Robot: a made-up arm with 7 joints.
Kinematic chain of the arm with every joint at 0, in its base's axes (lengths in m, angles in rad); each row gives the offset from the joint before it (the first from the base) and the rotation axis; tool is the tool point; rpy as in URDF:
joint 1: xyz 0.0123 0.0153 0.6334 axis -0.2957 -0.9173 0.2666
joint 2: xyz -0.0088 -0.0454 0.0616 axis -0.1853 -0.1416 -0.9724
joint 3: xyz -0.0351 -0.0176 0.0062 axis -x
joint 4: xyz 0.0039 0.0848 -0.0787 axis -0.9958 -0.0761 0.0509
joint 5: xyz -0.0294 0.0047 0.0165 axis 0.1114 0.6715 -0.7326
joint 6: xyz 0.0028 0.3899 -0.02 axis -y
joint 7: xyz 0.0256 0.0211 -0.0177 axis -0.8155 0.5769 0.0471
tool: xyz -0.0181 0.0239 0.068 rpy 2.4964 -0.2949 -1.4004
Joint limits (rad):
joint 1: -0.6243..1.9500
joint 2: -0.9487..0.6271
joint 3: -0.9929..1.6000
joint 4: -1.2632..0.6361
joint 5: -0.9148..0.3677
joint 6: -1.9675..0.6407
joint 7: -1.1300..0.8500
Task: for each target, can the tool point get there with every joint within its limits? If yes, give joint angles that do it. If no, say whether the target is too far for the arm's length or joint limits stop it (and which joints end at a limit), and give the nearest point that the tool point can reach.
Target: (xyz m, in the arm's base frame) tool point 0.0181 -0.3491 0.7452
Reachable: no: joint limits stop it (at a limit: joint 3, joint 4, joint 5, joint 6, joint 7) | nearest point 0.1609 -0.4770 0.7912 | short by 0.197 m
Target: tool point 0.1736 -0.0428 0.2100
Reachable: yes | joints 1.4949 -0.5835 0.3809 0.3152 -0.3439 -0.5007 -0.8441
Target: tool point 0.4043 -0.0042 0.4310
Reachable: yes | joints 1.3152 -0.5880 1.2670 -0.0023 0.1762 -1.7509 -0.1554
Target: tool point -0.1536 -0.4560 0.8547
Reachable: no: joint limits stop it (at a limit: joint 3, joint 4, joint 5) | nearest point -0.1394 -0.2961 1.0336 | short by 0.240 m
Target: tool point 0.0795 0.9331 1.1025
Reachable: no: too far | nearest point 0.0424 0.5192 0.9127 | short by 0.457 m
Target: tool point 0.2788 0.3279 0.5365
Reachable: yes | joints 1.1017 0.3462 0.7256 -0.2494 0.2037 -0.2213 0.2755
